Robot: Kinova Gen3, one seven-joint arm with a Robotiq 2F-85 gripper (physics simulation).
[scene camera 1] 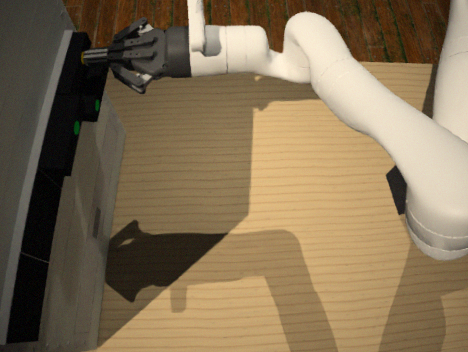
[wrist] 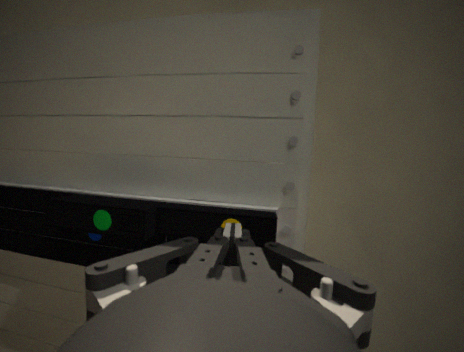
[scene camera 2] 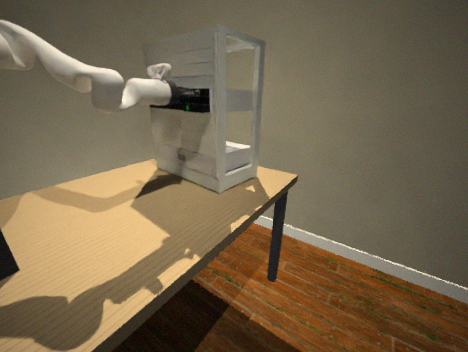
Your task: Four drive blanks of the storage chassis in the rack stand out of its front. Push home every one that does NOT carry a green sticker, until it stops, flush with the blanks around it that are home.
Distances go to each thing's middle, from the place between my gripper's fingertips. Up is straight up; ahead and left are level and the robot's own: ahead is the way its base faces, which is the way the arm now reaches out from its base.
The yellow-stickered blank (scene camera 1: 71,76) lies 60 mm ahead of my hand and 20 mm to the left of it.
